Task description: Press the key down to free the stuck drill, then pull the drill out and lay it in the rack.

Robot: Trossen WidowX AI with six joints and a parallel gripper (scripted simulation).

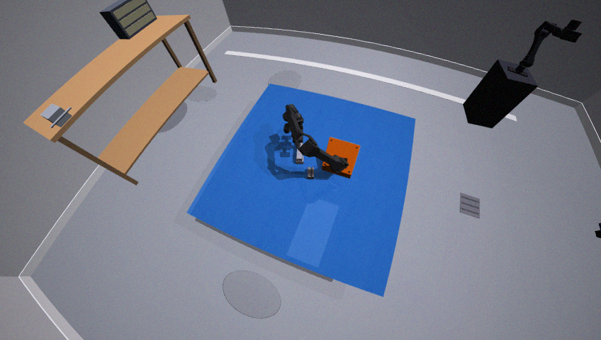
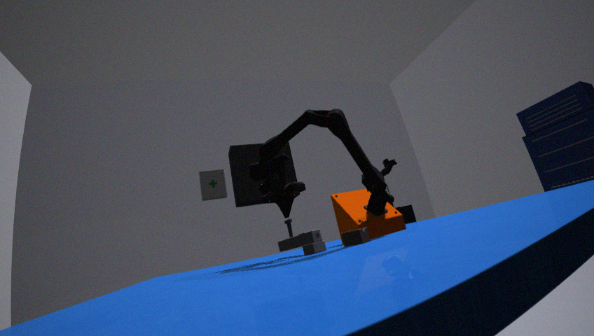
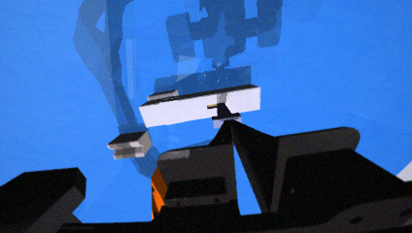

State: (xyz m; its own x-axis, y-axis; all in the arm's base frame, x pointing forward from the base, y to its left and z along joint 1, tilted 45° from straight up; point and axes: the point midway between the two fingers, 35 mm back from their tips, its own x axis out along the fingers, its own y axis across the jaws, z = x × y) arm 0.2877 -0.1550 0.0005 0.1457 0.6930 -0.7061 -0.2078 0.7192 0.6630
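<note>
Now: the dark t-shaped piece 4 cm below my gripper tip. Also, from my gripper tip: drill: 8 cm below, 6 cm to the left, 1 cm behind; light grey block: 9 cm below, 4 cm to the left, 1 cm behind; grey notched block: 19 cm to the left, 12 cm behind, 11 cm below.
</note>
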